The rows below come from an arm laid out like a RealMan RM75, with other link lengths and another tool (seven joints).
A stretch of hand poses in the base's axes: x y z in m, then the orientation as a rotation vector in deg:
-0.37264 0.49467 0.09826 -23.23 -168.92 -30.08
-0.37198 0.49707 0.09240 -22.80 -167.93 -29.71
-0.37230 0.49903 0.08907 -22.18 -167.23 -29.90
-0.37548 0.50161 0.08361 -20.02 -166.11 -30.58
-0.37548 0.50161 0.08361 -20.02 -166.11 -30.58
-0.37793 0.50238 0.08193 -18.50 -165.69 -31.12
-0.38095 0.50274 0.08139 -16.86 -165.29 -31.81
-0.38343 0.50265 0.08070 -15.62 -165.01 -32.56
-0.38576 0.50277 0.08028 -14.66 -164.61 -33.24
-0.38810 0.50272 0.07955 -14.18 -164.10 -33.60
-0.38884 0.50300 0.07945 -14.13 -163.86 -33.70
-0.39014 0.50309 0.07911 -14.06 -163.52 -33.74
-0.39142 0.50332 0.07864 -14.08 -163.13 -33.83
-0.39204 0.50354 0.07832 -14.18 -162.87 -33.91
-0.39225 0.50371 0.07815 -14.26 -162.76 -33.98
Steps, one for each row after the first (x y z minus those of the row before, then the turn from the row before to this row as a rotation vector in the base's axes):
0.00066 0.00240 -0.00586 0.03 1.04 0.39
-0.00032 0.00196 -0.00333 0.32 0.63 0.45
-0.00318 0.00258 -0.00546 0.84 0.89 1.49
0.00000 0.00000 0.00000 0.00 0.00 0.00
-0.00245 0.00077 -0.00168 0.55 0.24 1.01
-0.00302 0.00036 -0.00054 0.65 0.17 1.08
-0.00248 -0.00009 -0.00069 0.63 0.04 0.79
-0.00233 0.00012 -0.00042 0.59 0.17 0.62
-0.00234 -0.00005 -0.00073 0.38 0.38 0.35
-0.00074 0.00028 -0.00010 0.12 0.20 0.05
-0.00130 0.00009 -0.00034 0.10 0.31 0.09
-0.00128 0.00023 -0.00047 0.14 0.35 0.03
-0.00062 0.00022 -0.00032 0.10 0.24 -0.04
-0.00021 0.00017 -0.00017 0.06 0.09 -0.05

